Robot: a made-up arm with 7 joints.
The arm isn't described. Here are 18 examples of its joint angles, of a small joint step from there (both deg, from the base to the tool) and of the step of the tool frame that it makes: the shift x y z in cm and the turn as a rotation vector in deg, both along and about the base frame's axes.
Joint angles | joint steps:
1: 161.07 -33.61 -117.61 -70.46 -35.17 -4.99 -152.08 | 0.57 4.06 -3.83 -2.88 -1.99 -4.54 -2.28
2: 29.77 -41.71 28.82 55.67 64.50 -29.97 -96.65 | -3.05 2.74 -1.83 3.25 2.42 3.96 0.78
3: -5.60 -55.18 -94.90 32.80 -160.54 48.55 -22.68 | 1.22 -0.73 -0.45 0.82 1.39 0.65 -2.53
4: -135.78 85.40 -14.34 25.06 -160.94 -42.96 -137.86 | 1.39 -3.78 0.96 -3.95 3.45 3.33 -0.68
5: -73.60 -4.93 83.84 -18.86 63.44 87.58 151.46 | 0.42 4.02 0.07 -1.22 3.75 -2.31 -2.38
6: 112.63 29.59 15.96 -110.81 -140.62 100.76 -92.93 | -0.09 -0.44 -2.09 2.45 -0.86 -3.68 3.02
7: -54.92 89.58 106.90 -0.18 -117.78 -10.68 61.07 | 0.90 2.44 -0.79 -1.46 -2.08 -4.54 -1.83
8: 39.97 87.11 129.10 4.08 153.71 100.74 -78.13 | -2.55 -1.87 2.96 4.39 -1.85 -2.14 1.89
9: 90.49 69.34 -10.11 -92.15 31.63 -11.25 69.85 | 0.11 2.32 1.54 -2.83 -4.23 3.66 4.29
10: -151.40 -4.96 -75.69 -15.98 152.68 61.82 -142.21 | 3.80 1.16 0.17 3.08 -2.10 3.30 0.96
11: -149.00 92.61 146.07 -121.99 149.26 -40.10 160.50 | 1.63 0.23 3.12 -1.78 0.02 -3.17 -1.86
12: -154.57 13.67 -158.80 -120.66 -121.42 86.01 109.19 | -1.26 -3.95 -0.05 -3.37 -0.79 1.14 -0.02
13: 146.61 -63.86 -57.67 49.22 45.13 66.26 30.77 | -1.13 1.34 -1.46 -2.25 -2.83 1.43 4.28
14: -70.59 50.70 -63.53 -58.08 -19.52 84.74 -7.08 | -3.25 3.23 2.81 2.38 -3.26 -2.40 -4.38
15: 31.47 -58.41 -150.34 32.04 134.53 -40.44 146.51 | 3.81 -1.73 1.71 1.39 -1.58 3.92 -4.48
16: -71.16 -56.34 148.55 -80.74 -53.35 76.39 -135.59 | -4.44 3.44 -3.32 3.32 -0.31 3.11 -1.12
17: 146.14 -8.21 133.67 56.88 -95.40 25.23 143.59 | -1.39 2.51 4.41 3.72 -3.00 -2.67 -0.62
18: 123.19 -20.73 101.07 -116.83 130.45 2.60 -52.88 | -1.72 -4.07 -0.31 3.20 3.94 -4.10 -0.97
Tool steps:
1: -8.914 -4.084 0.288 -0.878 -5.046 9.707
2: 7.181 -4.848 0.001 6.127 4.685 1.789
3: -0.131 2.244 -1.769 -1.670 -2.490 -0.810
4: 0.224 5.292 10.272 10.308 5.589 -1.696
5: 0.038 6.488 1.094 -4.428 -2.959 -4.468
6: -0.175 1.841 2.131 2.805 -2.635 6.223
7: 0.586 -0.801 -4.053 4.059 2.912 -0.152
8: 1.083 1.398 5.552 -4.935 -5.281 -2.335
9: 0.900 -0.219 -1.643 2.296 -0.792 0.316
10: -3.093 -1.499 0.543 -1.336 -2.789 -1.786
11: 2.246 2.895 -0.925 4.081 -1.769 -2.982
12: 1.786 -2.591 0.514 -1.036 0.826 -0.233
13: 0.692 1.596 0.317 4.238 0.680 1.436
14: -3.428 7.135 -1.618 -2.966 2.643 6.670
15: 5.235 5.927 -3.273 -2.025 2.656 -9.114
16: 0.836 -0.101 1.607 1.395 0.664 8.666
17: 0.561 -0.325 -1.629 -2.396 2.771 -3.391
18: 3.469 3.431 3.335 -10.449 0.512 2.609
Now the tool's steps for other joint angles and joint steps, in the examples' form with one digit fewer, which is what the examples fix.
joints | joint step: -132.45 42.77 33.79 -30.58 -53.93 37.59 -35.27 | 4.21 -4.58 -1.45 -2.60 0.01 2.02 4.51
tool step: 7.34 -4.24 4.82 8.22 1.39 -4.90
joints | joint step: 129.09 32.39 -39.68 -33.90 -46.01 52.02 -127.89 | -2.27 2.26 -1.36 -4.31 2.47 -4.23 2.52
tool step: -2.56 0.35 -1.15 -5.52 -3.91 -3.23
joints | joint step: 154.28 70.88 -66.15 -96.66 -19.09 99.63 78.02 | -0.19 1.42 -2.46 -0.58 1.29 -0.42 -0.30
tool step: -1.90 0.51 -3.06 -1.98 -3.47 -0.09
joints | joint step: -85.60 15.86 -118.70 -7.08 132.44 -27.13 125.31 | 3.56 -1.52 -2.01 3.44 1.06 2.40 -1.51
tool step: -1.74 -3.48 0.80 0.52 -2.37 -0.34
